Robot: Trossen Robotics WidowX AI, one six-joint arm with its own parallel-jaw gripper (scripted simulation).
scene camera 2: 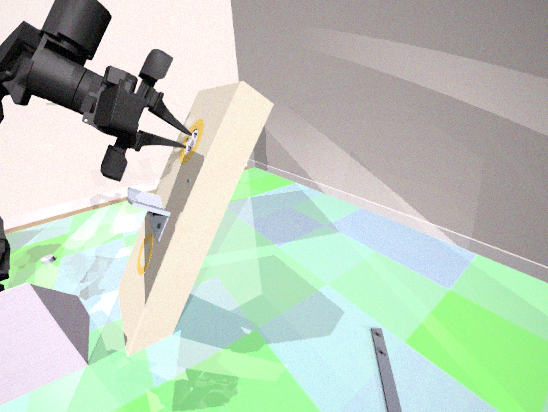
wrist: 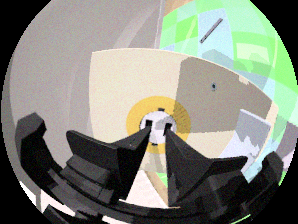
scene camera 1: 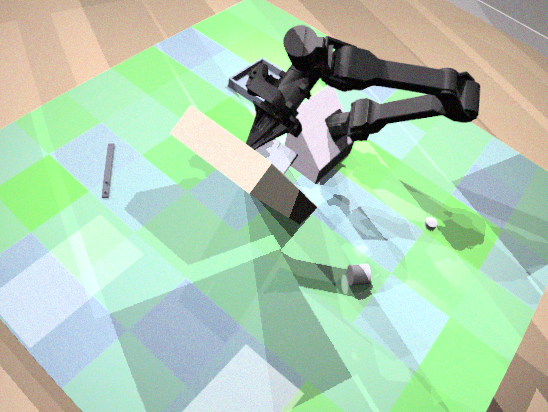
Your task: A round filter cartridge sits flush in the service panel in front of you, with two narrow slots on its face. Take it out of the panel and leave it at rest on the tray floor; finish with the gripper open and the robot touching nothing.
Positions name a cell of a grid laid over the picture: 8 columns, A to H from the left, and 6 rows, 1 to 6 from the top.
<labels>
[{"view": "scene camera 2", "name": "my gripper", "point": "C3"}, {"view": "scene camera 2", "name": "service panel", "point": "C3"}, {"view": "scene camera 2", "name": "grey bracket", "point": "C3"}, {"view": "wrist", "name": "my gripper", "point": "E4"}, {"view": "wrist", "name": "round white filter cartridge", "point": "E4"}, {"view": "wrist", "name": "service panel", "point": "D3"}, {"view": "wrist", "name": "grey bracket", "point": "G4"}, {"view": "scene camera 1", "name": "my gripper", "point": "D3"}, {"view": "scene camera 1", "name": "service panel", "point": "D3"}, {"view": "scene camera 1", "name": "grey bracket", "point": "E3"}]
</labels>
